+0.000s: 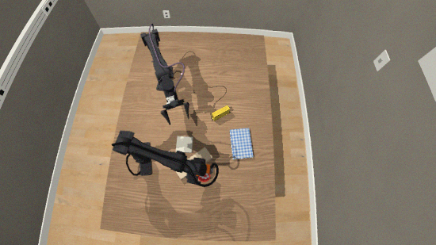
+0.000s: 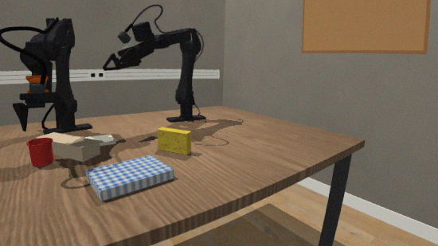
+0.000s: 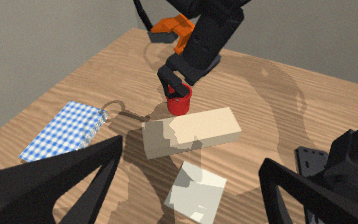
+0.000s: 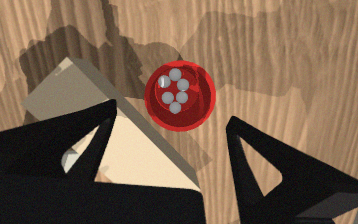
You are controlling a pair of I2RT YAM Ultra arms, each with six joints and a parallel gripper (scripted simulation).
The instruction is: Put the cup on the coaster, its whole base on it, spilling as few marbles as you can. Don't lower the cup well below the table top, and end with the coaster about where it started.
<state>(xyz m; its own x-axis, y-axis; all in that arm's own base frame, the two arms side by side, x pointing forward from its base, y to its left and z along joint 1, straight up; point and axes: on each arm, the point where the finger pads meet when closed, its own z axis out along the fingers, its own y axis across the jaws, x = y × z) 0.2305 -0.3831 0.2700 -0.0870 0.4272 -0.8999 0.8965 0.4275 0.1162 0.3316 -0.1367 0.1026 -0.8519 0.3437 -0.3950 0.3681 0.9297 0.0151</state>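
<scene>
My right hand is 7 cm above the red cup, 1 cm to the left of it and 1 cm short of it. The rest, counted from my right hand: beige block 8 cm below, 6 cm to the left, 6 cm behind; square coaster 17 cm to the left, 13 cm behind, 10 cm below.
</scene>
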